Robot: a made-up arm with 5 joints.
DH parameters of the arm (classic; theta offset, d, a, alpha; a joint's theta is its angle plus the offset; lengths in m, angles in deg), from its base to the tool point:
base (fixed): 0 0.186 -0.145 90
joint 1: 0 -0.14 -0.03 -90
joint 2: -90 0.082 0.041 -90
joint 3: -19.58 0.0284 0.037 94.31
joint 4: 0 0.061 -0.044 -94.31
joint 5: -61.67 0 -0.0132 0
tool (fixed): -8.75 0.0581 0 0
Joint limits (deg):
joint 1: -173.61..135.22
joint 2: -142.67..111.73
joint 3: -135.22..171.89
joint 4: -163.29..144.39
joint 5: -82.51..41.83
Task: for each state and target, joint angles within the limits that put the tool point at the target. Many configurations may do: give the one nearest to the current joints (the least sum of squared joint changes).
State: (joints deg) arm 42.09 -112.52 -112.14 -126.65 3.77
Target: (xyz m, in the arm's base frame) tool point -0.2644 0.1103 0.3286
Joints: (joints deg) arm 35.33 -110.85 -81.09 -133.87 5.43
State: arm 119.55 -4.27 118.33 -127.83 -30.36
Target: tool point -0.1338 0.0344 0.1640
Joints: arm 99.38 4.12 95.81 -147.96 -39.65
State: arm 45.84 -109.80 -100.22 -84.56 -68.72
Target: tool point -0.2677 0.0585 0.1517
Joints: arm 67.16 -142.67 -106.64 -51.44 -65.25
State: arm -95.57 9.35 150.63 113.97 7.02
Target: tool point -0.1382 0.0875 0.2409
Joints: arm -70.38 44.31 167.43 144.39 1.11
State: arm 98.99 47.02 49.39 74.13 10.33
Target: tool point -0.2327 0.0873 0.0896
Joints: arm 127.00 38.52 48.63 91.24 9.71
